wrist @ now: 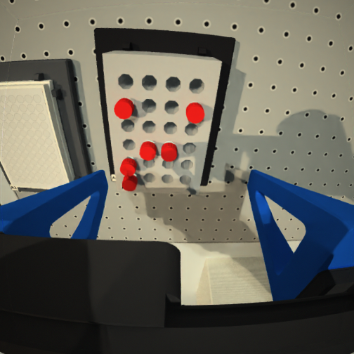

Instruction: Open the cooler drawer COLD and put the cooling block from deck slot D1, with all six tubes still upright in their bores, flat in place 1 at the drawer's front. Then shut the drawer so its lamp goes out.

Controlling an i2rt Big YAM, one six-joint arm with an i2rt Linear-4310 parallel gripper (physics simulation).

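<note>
The pale cooling block lies in a black slot frame on the perforated deck, in the upper middle of the wrist view. Several red-capped tubes, such as one at the block's left, one at its right and one near its middle, stand in its bores; two more are close together at its near left corner. My gripper is open and empty, its blue fingertips to the left and right of the block's near end, apart from it. The slot's label is not readable. The drawer COLD and its lamp do not show.
A cream plate with a pattern of small circles sits in a dark grey frame at the left, near the left finger. The perforated deck runs behind and to the right. A pale ribbed surface shows low between the fingers.
</note>
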